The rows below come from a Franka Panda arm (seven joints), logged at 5 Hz.
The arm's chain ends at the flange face. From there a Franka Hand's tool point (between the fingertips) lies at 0.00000 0.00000 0.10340 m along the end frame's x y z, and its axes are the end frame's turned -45 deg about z.
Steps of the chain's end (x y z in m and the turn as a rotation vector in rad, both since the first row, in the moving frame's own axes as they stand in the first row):
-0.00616 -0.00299 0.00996 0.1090 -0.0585 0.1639
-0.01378 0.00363 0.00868 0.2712 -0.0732 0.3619
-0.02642 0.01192 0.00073 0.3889 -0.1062 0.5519
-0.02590 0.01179 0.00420 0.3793 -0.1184 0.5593
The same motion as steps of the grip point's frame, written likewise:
0.00242 -0.01833 0.00917 0.1184 0.0357 0.1639
0.00614 -0.02891 0.00467 0.2435 0.1400 0.3619
0.00159 -0.03821 -0.00735 0.3501 0.1999 0.5519
0.00075 -0.03845 -0.00365 0.3519 0.1845 0.5593

